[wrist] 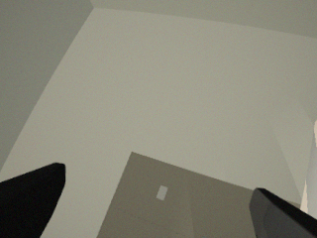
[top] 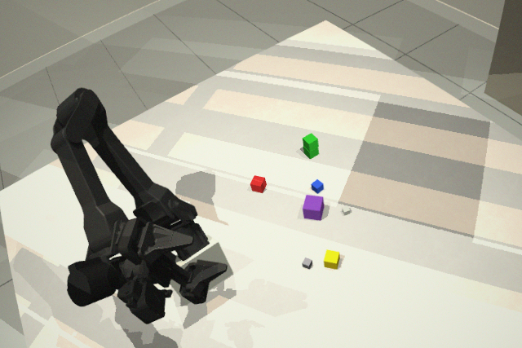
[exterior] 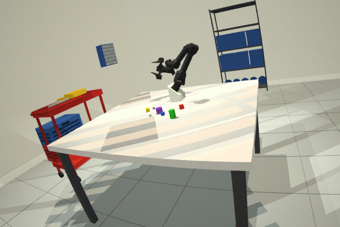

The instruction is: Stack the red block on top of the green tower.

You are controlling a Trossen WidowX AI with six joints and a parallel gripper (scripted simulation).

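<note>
The red block is 24 cm ahead of my gripper tip, 28 cm to the left of it and 30 cm below it. Also, from my gripper tip: yellow cube (22 cm ahead, 30 cm below); then purple cube (29 cm ahead, 12 cm to the left, 29 cm below); then small grey cube (18 cm ahead, 3 cm to the left, 30 cm below).
</note>
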